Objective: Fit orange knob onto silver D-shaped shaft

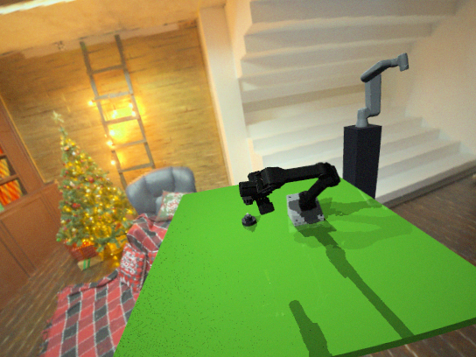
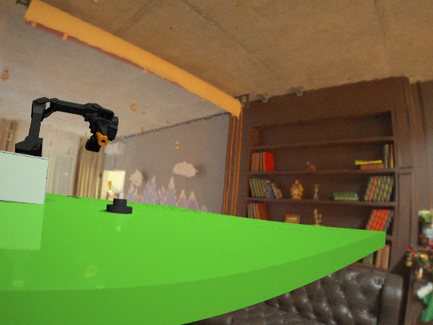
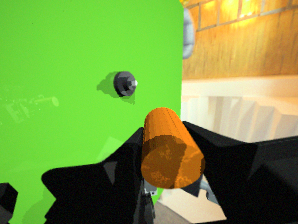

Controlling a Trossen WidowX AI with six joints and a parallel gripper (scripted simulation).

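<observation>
Now: the orange knob 10 mm behind my gripper tip, 30 mm to the left of it and 20 mm above it. The rest, counted from my gripper tip: dark round pedestal: 60 mm ahead, 160 mm to the right, 210 mm below.
</observation>
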